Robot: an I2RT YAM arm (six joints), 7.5 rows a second.
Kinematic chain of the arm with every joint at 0, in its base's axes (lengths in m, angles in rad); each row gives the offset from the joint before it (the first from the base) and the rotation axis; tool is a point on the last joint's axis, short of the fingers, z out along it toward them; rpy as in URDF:
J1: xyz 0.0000 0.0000 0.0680 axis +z
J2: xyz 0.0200 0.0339 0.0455 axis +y
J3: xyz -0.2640 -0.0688 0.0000 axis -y
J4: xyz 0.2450 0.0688 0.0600 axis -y
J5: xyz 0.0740 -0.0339 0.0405 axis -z
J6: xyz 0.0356 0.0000 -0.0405 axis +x
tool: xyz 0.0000 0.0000 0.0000 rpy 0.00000 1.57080 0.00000
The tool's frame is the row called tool.
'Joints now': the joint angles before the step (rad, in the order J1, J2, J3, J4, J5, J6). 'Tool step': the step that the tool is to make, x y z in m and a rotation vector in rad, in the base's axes. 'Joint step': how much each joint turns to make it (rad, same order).
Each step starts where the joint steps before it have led.
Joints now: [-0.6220 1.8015 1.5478 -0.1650 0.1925 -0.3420]
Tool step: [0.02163 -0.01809 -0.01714 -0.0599 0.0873 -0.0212]
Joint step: [0.0000 0.1168 0.0897 0.0095 0.0606 -0.0839]
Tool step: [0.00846 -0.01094 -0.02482 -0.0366 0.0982 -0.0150]
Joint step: [-0.0049 0.0675 0.0088 0.0214 0.0473 -0.0767]
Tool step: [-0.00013 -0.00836 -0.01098 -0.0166 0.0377 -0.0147]
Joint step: [-0.0130 0.0270 -0.0012 0.0176 0.0179 -0.0325]
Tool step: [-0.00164 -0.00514 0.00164 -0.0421 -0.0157 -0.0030]
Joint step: [-0.0103 0.0004 -0.0107 0.0573 0.0042 -0.0263]
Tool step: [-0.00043 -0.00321 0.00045 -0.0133 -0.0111 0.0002]
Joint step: [-0.0061 0.0039 0.0001 0.0227 -0.0042 -0.0064]
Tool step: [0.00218 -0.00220 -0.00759 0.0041 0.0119 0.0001]
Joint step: [-0.0008 0.0179 -0.0001 0.0074 0.0008 -0.0042]
